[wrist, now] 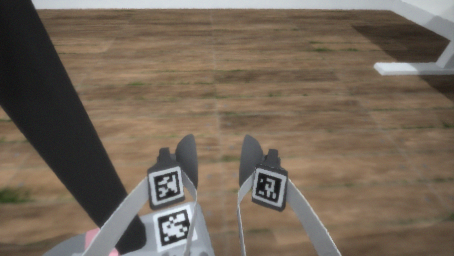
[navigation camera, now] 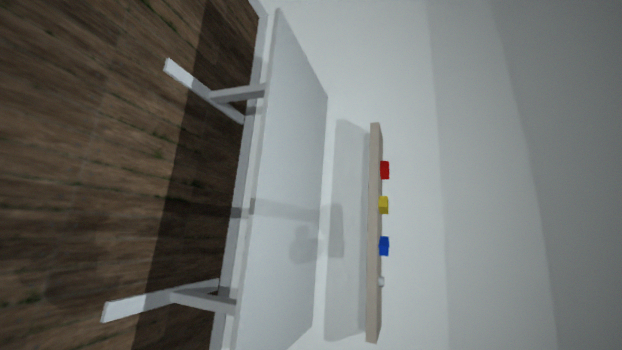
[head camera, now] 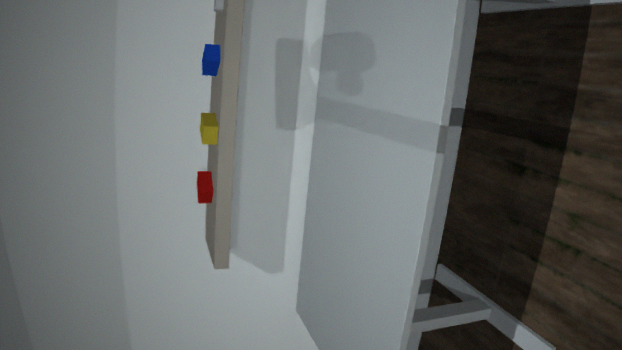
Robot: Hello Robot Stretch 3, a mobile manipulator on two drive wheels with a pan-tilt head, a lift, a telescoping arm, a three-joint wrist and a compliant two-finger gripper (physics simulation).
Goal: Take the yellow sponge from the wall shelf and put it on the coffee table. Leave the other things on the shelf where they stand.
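Places are measured from the robot's base along level axes (x ahead, y left, z up), in millimetres.
Where they show: gripper, fingertip midpoint: [wrist: 219,153].
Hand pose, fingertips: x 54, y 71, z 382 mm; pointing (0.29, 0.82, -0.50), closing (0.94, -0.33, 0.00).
Note:
Each offset is from my fingertips to the centre of the thing. "pt": to the spot under its first point. Level surfaces: height alone.
The yellow sponge @(1365 mm ahead, 226 mm right, 756 mm up) [head camera: 209,129] [navigation camera: 383,205] stands on the beige wall shelf @(pt 1302 mm ahead, 153 mm right, 703 mm up) [head camera: 228,150] [navigation camera: 373,200], between a red block @(1469 mm ahead, 36 mm right, 756 mm up) [head camera: 205,187] [navigation camera: 384,170] and a blue block @(1349 mm ahead, 443 mm right, 756 mm up) [head camera: 211,60] [navigation camera: 384,246]. The head and navigation views are turned sideways. A white table @(339 mm up) [head camera: 367,210] [navigation camera: 292,140] stands below the shelf; I cannot tell whether it is the coffee table. My gripper [wrist: 219,153] is open and empty, with floor behind it in the wrist view. The gripper does not show in the head or navigation views, and the sponge does not show in the wrist view.
A small whitish thing @(1282 mm ahead, 609 mm right, 746 mm up) [head camera: 218,4] [navigation camera: 381,281] stands on the shelf beyond the blue block. The table's white foot @(pt 1121 mm ahead, 530 mm left, 356 mm down) [navigation camera: 187,79] [wrist: 407,69] rests on the wooden floor @(381 mm down) [navigation camera: 65,150] [wrist: 300,110]. Shadows fall across the tabletop and the wall.

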